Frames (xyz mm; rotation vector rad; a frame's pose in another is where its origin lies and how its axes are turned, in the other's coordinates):
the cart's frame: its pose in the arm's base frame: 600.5 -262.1 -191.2 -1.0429 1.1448 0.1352
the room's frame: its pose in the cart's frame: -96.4 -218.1 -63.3 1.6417 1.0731 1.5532
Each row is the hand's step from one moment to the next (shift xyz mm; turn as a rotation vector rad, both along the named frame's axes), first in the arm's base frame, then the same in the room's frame.
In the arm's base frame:
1: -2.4 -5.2 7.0 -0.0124 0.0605 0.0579
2: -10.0 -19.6 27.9 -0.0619 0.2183 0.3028
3: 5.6 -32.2 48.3 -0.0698 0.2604 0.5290
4: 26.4 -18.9 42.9 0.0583 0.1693 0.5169
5: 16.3 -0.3 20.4 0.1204 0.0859 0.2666
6: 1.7 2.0 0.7 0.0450 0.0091 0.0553
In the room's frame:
1: -7.4 -2.5 -4.5 0.0244 0.0198 -0.0786
2: -28.6 -10.1 -18.5 0.0442 0.0741 -0.3684
3: -52.5 4.2 -25.1 -0.0322 0.1254 -0.5795
4: -42.5 26.7 -19.3 -0.1274 0.2116 -0.4881
5: -13.6 19.0 -11.7 -0.0841 0.1922 -0.2212
6: 1.0 2.4 -0.9 -0.0286 0.0555 -0.0355

